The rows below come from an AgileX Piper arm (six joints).
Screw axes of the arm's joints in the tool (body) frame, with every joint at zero. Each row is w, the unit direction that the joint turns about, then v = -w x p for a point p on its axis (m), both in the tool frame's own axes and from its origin. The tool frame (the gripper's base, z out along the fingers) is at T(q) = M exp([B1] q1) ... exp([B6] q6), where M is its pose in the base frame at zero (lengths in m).
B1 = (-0.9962, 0, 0.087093, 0, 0.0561, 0)
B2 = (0, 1, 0, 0.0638, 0, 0.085)
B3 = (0, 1, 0, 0.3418, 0, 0.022)
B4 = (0, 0, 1, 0, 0, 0)
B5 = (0, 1, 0, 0.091, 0, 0)
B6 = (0, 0, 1, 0, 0, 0)
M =
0.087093 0 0.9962 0.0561
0 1 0 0
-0.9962 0 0.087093 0.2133
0 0 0 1
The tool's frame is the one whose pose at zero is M.
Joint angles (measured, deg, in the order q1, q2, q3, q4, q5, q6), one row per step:
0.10, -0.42, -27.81, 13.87, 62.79, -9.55
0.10, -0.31, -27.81, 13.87, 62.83, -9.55
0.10, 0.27, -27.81, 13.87, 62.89, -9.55
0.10, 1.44, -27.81, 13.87, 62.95, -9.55
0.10, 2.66, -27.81, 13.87, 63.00, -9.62
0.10, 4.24, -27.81, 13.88, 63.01, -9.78
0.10, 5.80, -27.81, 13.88, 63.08, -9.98
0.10, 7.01, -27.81, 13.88, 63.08, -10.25
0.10, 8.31, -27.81, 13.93, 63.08, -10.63
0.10, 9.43, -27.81, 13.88, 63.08, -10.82
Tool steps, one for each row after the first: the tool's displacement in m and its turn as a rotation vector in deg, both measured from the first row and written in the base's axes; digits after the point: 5 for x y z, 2 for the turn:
0.00025, 0.00001, -0.00004, -0.01, 0.15, 0.01
0.00172, 0.00002, -0.00006, -0.01, 0.79, 0.02
0.00472, 0.00004, -0.00006, -0.02, 2.02, 0.03
0.00785, 0.00005, -0.00011, -0.09, 3.27, 0.08
0.01196, 0.00007, -0.00020, -0.22, 4.82, 0.17
0.01595, 0.00009, -0.00047, -0.39, 6.41, 0.29
0.01909, 0.00010, -0.00069, -0.61, 7.56, 0.44
0.02246, 0.00017, -0.00099, -0.88, 8.78, 0.67
0.02536, 0.00011, -0.00133, -1.07, 9.86, 0.76

